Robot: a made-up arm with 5 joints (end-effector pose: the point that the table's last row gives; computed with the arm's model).
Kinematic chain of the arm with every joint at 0, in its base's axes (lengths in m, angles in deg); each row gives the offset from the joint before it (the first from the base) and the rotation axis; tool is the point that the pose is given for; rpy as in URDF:
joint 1: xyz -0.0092 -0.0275 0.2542 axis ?
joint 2: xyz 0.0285 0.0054 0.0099 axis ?
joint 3: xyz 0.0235 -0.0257 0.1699 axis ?
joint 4: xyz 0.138 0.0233 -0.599 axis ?
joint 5: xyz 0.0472 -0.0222 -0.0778 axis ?
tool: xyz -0.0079 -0.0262 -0.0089 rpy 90 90 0
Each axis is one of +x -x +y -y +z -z.
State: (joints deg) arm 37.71 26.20 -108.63 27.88 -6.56
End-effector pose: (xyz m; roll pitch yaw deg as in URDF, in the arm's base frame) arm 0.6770 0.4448 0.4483 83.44 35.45 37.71
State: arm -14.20 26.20 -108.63 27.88 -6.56
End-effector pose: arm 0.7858 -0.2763 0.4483 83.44 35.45 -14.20
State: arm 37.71 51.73 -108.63 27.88 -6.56
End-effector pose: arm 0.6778 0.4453 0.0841 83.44 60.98 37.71
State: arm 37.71 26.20 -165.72 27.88 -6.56
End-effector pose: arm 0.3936 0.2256 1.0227 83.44 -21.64 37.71
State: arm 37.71 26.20 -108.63 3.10 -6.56
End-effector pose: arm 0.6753 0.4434 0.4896 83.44 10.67 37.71
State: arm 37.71 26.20 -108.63 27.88 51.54
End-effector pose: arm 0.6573 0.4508 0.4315 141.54 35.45 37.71
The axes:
joint 1: +z
joint 2: +y
joint 3: +y
joint 4: +y
joint 5: -z

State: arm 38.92 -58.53 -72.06 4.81 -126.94
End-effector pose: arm 0.2215 0.1462 0.9772 -36.94 -35.78 38.92
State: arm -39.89 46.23 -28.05 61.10 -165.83
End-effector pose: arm 0.0226 -0.0485 -0.3238 104.17 10.72 140.11
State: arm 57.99 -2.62 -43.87 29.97 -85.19
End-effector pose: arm 0.3697 0.5234 0.0601 4.81 73.48 57.99
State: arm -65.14 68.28 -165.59 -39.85 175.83
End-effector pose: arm 0.3304 -0.7426 0.6180 -94.17 -47.16 -65.14
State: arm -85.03 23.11 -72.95 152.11 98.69
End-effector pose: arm 0.0331 -0.6001 0.1267 8.69 -12.27 94.97
